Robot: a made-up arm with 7 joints.
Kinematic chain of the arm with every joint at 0, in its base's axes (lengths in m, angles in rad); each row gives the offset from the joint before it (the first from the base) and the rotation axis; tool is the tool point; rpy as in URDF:
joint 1: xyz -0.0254 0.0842 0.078 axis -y
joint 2: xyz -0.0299 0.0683 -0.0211 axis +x
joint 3: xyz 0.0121 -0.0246 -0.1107 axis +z
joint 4: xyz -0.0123 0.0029 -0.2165 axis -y
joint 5: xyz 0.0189 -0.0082 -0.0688 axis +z
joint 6: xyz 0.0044 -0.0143 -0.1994 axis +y
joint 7: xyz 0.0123 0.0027 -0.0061 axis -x
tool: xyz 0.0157 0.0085 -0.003 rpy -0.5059 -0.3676 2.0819
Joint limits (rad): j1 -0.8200..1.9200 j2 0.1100..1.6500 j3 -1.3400..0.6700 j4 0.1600..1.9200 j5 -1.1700..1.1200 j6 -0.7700..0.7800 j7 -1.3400..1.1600
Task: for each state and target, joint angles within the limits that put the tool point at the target. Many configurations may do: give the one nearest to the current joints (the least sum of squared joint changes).
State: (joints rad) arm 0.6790 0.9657 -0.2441 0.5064 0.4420 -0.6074 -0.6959
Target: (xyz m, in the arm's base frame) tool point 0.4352 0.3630 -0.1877
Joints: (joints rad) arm 0.8223 0.5313 -0.3516 0.4612 0.4199 -0.5593 -0.6846
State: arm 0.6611 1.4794 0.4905 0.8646 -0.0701 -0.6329 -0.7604
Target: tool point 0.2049 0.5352 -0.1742
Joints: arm 0.1898 0.9022 0.3051 0.8108 -0.0957 -0.6808 -0.7772
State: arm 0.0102 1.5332 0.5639 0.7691 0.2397 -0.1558 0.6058
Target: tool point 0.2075 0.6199 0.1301
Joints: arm 0.6675 1.3699 0.1856 0.8581 0.1831 0.0758 0.6678
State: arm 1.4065 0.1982 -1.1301 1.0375 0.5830 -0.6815 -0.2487
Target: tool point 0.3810 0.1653 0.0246
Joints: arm 1.1711 0.7054 -1.0585 1.5274 0.5694 -0.7472 -0.2625
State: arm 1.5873 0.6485 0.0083 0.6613 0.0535 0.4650 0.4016
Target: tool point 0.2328 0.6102 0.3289
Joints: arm 1.8545 1.0166 0.1159 0.5951 0.0660 0.4968 0.4085
